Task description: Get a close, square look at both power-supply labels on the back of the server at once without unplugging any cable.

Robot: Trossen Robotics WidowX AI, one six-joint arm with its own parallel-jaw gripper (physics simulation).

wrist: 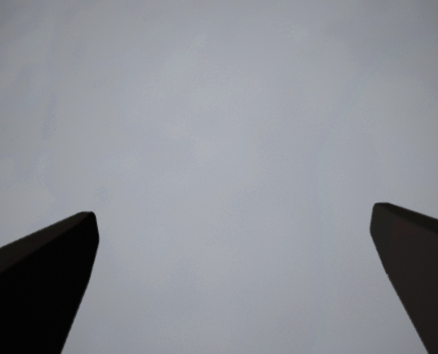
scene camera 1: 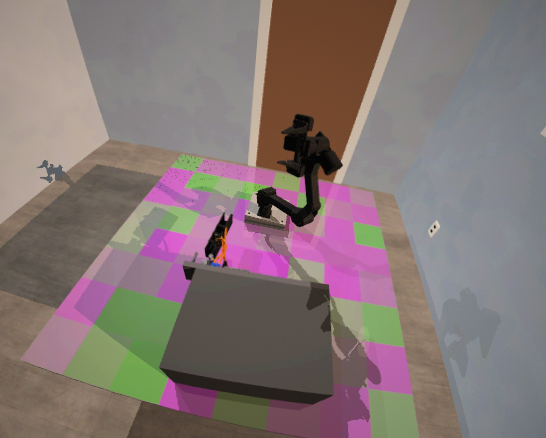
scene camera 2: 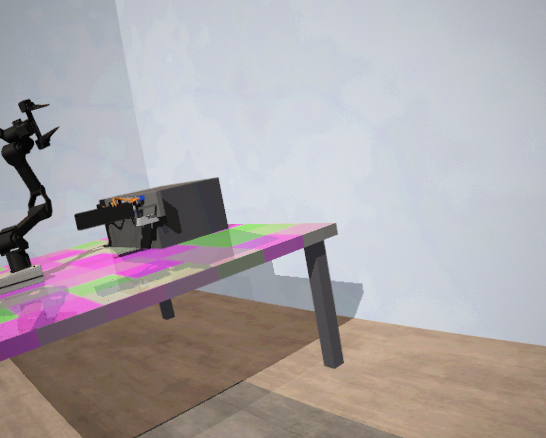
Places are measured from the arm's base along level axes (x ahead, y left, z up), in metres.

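Where they show: gripper, between the fingertips: (wrist: 235,222) (scene camera 1: 279,148) (scene camera 2: 54,115); arm's base, origin of its link: (scene camera 1: 264,212) (scene camera 2: 20,269).
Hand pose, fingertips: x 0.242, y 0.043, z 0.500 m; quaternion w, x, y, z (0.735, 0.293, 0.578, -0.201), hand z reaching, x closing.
Observation:
Each offset is from my fingertips to the top centre of the thing. "*": to the spot under its first point.
The server (scene camera 1: 255,335) (scene camera 2: 195,212) is a large dark grey box on the table. Its back faces the robot's base. A black bar-like arm (scene camera 1: 215,240) (scene camera 2: 100,218) sticks out from the back, with orange cables {* dy -0.140, dx +0.097, dz -0.385 m} (scene camera 1: 224,245) and a blue part {* dy -0.149, dx +0.208, dz -0.357 m} (scene camera 2: 141,198) near it. The power-supply labels cannot be made out in either scene view, and the server does not show in the wrist view. My gripper (scene camera 1: 282,147) (scene camera 2: 53,116) (wrist: 235,222) is open and empty, raised high above the table on the back side of the server. Pale wall shows between its fingers in the wrist view.
The robot's light base plate (scene camera 1: 275,222) (scene camera 2: 30,281) stands on the pink and green checkered table (scene camera 1: 377,322) (scene camera 2: 240,265), behind the server. The black bar-like arm reaches toward the base at one side. A brown door (scene camera 1: 325,60) and walls stand beyond the table.

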